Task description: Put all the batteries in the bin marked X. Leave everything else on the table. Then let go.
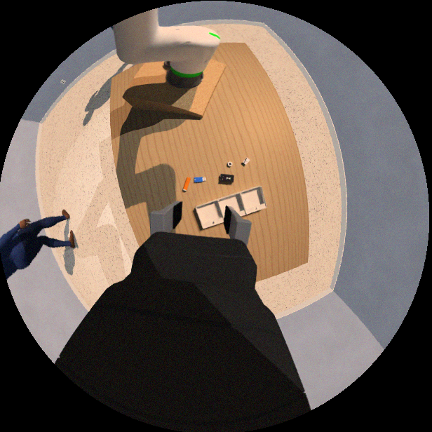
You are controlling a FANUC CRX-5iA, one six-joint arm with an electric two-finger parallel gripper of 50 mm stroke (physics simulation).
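An orange cylinder (186, 184), which looks like a battery, lies on the wooden table, left of a small blue piece (199, 180) with a pale end. A black block (226, 179) lies to their right. Beyond it are a small white-and-dark round piece (229, 164) and a small white piece with a dark part (245, 161). A white bin tray (251, 199) with three compartments shows no objects inside; its tiny marks are too small to read, so the X bin cannot be told. My gripper (202, 212) is open and empty, high above the table, and its right finger hides part of the tray.
The arm's base (185, 77) stands on a wooden mounting board (212, 82) at the far end of the table (270, 130). The arm's shadow falls across the table's left side. A person in blue (25, 247) is at the left, off the table.
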